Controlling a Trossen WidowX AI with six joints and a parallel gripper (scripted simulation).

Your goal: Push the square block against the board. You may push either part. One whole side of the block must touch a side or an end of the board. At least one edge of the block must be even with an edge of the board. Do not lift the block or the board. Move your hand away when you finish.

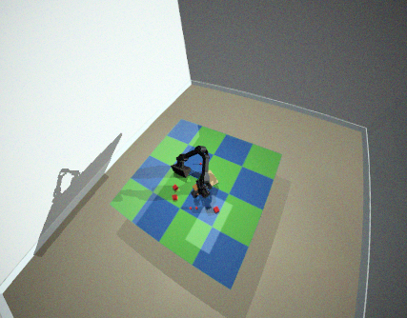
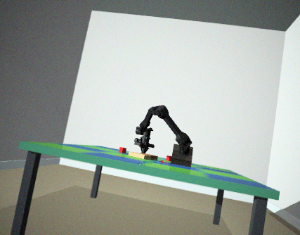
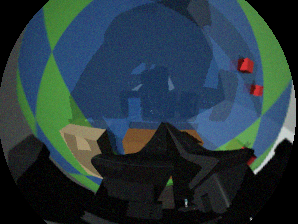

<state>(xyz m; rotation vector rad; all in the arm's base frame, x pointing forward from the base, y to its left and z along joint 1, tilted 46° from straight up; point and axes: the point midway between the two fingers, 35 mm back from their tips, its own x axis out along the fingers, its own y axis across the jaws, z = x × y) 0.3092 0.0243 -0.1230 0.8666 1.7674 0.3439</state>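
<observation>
My gripper tip is 60 mm past the brown square block and 20 mm to the right of it. Round my gripper tip: pale tan board: 160 mm to the left, 30 mm behind, 10 mm above.
</observation>
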